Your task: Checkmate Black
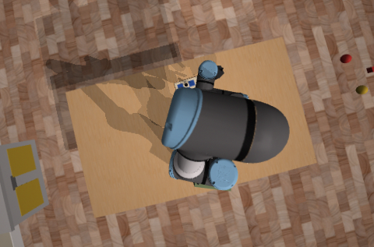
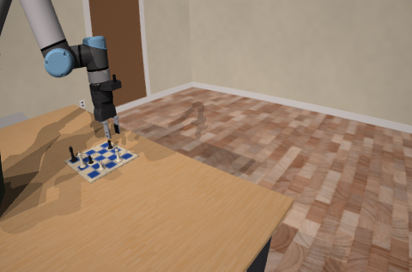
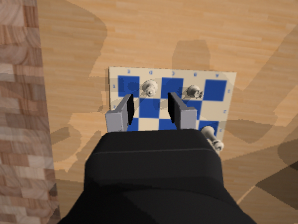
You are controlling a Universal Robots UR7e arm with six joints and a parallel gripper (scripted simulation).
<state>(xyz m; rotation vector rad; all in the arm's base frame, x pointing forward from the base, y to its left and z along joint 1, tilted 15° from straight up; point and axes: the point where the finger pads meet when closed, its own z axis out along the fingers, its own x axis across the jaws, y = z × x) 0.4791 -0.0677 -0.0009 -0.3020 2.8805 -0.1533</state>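
Now: hand 5 cm past the chessboard, 7 cm to the right of it and 13 cm above it. Round my hand: white piece (12 cm behind, 7 cm to the left, 9 cm below); then tall black piece (13 cm behind, 14 cm to the left, 9 cm below).
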